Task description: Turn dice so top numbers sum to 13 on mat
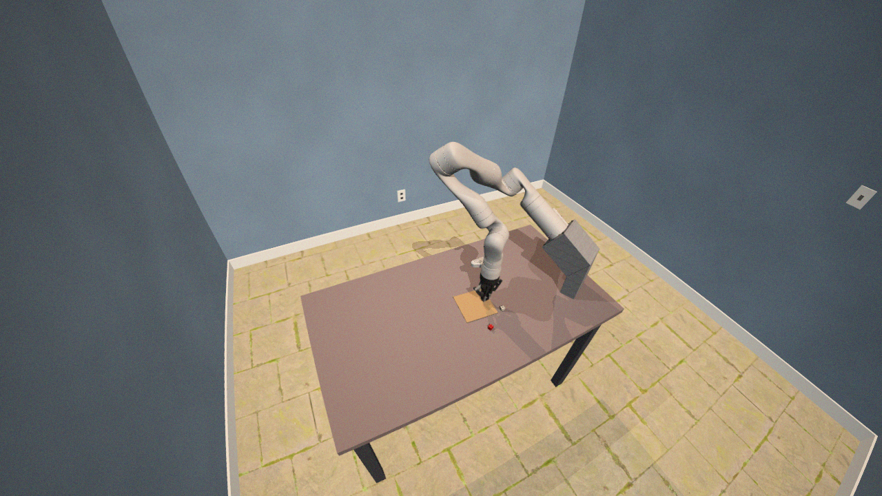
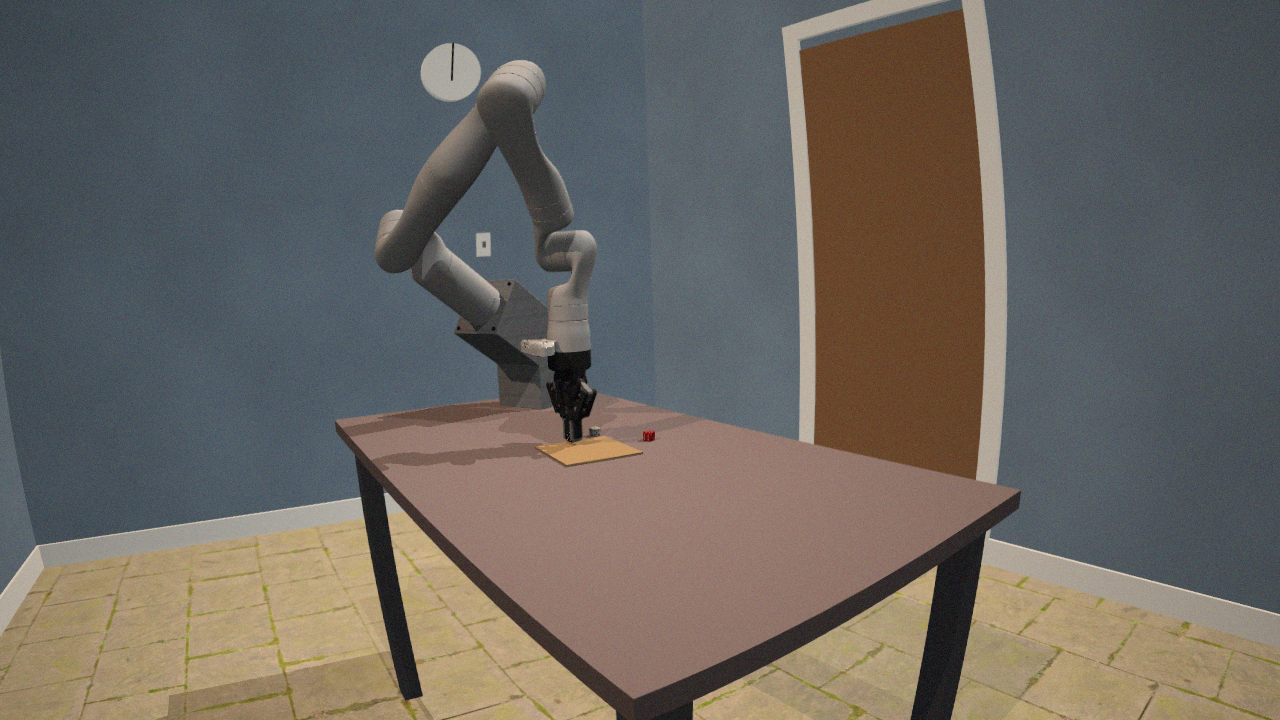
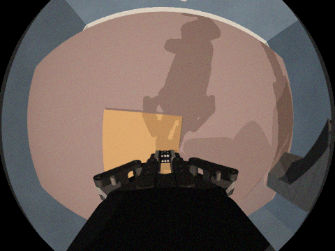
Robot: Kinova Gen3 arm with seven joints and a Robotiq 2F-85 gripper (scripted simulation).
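Now: hand 50 mm short of the tan mat, 30 mm above it and 10 mm to the left of it. From my hand the other things lie so: red die 110 mm to the left, 90 mm ahead, 20 mm below.
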